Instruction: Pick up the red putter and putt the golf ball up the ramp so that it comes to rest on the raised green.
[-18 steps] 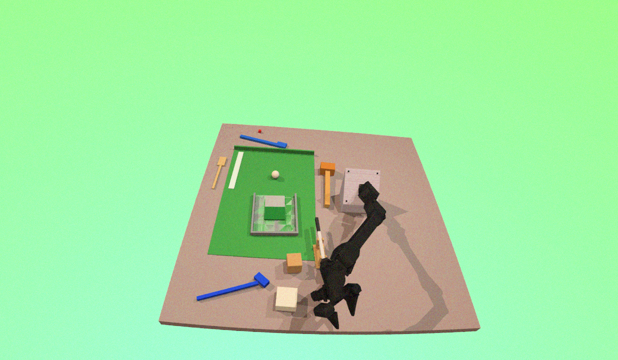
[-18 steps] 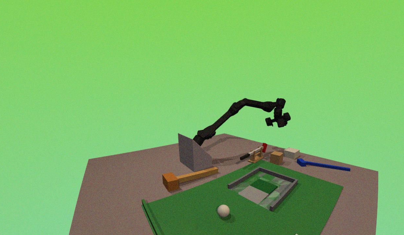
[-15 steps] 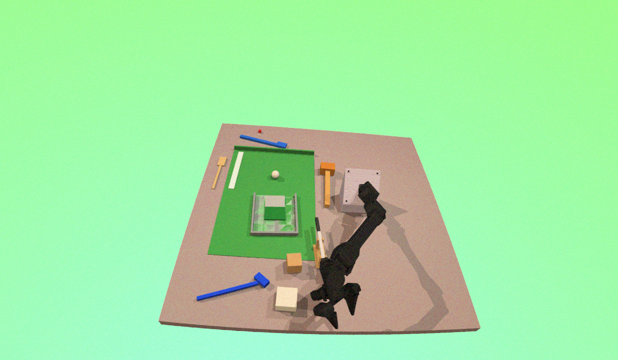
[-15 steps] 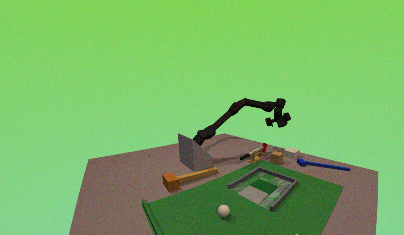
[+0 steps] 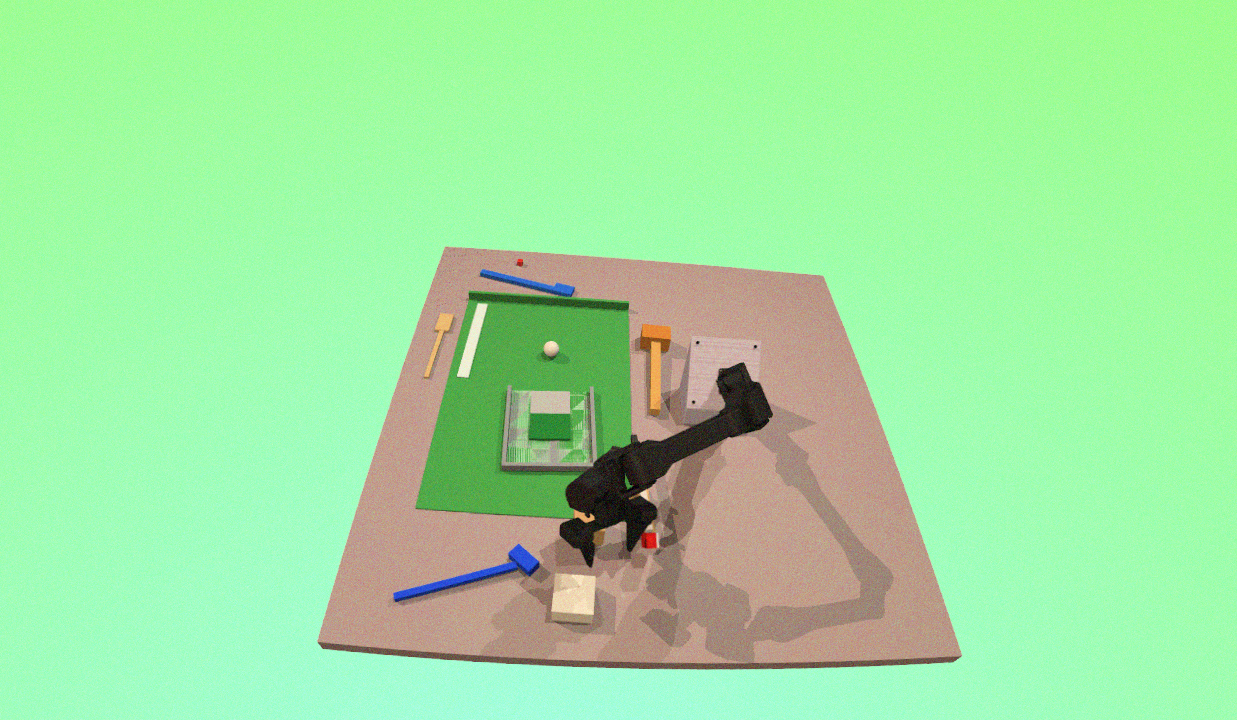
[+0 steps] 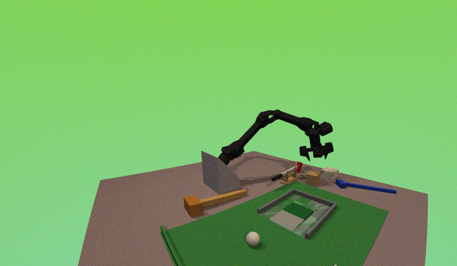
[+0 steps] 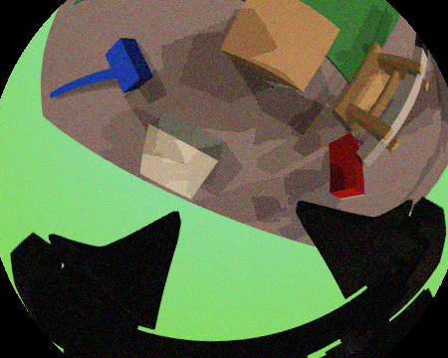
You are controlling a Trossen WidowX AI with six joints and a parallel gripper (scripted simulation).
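Now: gripper tip 9 cm past the red putter, 18 cm to the left of it and 4 cm above it. Round my gripper tip: white golf ball: 12 cm ahead, 66 cm to the right, 8 cm below; white strip: 34 cm ahead, 71 cm to the right, 10 cm below; blue putter: 28 cm ahead, 1 cm to the right, 9 cm below.
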